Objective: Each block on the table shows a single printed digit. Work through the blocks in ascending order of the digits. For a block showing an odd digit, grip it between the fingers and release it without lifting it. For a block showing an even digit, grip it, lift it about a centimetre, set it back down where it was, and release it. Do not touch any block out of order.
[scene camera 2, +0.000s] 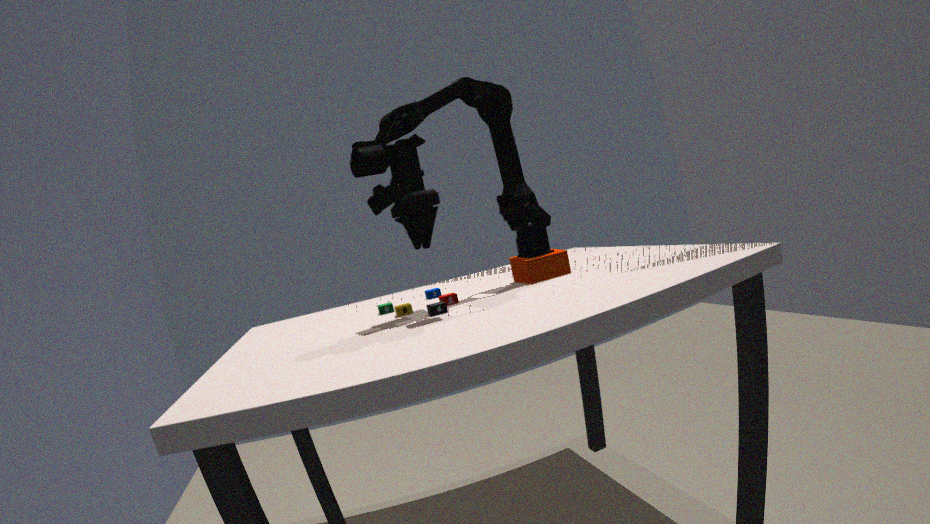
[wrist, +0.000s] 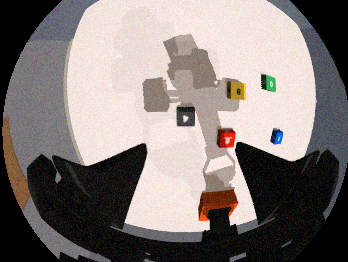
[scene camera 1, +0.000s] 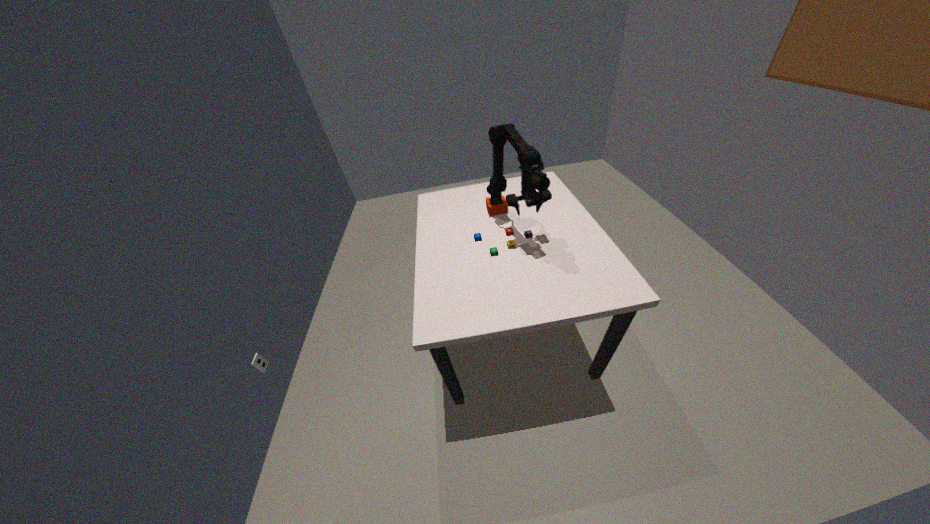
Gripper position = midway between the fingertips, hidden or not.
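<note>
My gripper is open, and its grasp is empty. It shows at (scene camera 2: 422, 248) for the gripper, and the same gripper (wrist: 192, 148) can be seen from the wrist as well.
</note>
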